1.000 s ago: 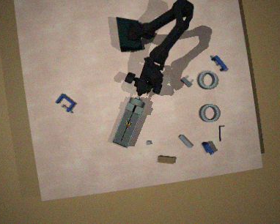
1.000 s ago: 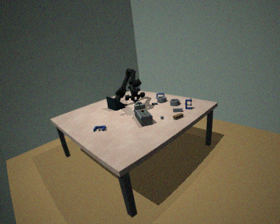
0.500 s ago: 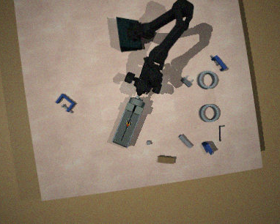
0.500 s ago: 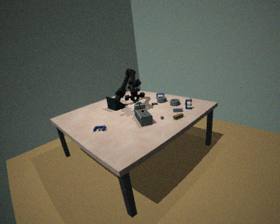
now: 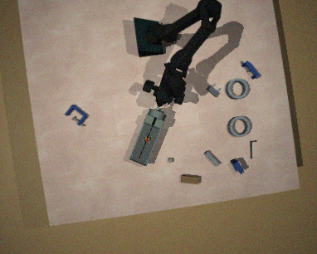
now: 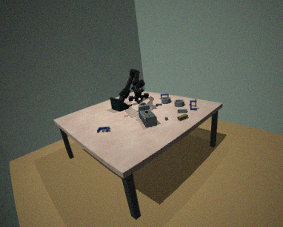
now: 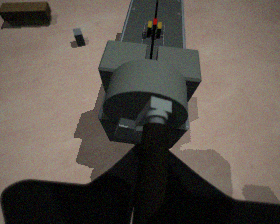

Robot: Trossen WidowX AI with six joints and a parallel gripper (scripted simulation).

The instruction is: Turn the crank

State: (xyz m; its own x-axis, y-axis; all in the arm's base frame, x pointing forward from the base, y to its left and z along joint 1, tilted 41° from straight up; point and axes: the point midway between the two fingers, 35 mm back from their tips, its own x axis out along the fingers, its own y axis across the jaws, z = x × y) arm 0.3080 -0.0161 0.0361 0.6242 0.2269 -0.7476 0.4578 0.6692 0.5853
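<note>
Now: gripper tip 3 cm below the dark handle, 2 cm past it and 1 cm to the right of it. The rest, counted from my gripper tip: small grey cube (27 cm ahead, 8 cm below, 2 cm to the left); red pointer (16 cm ahead, 8 cm to the right, 1 cm below); grey bar (29 cm ahead, 23 cm to the left, 8 cm below).
</note>
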